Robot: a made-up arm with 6 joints.
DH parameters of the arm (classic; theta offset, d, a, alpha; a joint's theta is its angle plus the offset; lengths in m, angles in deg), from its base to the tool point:
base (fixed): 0 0.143 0 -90
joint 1: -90 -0.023 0.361 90
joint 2: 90 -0.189 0.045 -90
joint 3: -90 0.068 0.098 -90
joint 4: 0 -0.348 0.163 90
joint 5: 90 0.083 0.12 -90
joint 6: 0 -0.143 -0.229 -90
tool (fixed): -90 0.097 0 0
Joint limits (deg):
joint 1: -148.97..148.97
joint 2: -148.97..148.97
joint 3: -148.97..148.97
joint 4: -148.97..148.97
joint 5: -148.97..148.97
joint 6: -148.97..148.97
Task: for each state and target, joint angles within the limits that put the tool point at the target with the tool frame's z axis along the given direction. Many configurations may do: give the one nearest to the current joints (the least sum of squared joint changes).
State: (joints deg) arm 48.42 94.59 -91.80 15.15 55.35 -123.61
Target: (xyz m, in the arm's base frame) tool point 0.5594 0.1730 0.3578 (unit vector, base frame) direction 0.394 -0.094 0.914
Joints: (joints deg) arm 37.76 135.37 -119.74 35.33 11.24 -148.10
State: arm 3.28 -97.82 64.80 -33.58 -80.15 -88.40
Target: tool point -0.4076 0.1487 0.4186 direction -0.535 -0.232 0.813
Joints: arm -2.95 -105.96 27.57 -40.10 -49.95 -57.69
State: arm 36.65 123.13 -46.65 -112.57 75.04 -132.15
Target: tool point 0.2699 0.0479 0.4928 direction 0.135 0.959 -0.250
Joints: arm 34.02 88.40 -4.13 -134.56 74.26 -148.97
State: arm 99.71 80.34 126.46 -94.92 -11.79 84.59
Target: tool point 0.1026 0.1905 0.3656 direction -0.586 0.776 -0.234
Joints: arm 107.67 43.31 148.97 -126.25 -47.74 56.93
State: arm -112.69 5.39 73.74 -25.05 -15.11 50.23
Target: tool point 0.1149 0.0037 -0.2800 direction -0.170 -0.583 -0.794
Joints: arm -121.49 6.87 42.60 12.45 6.58 61.60
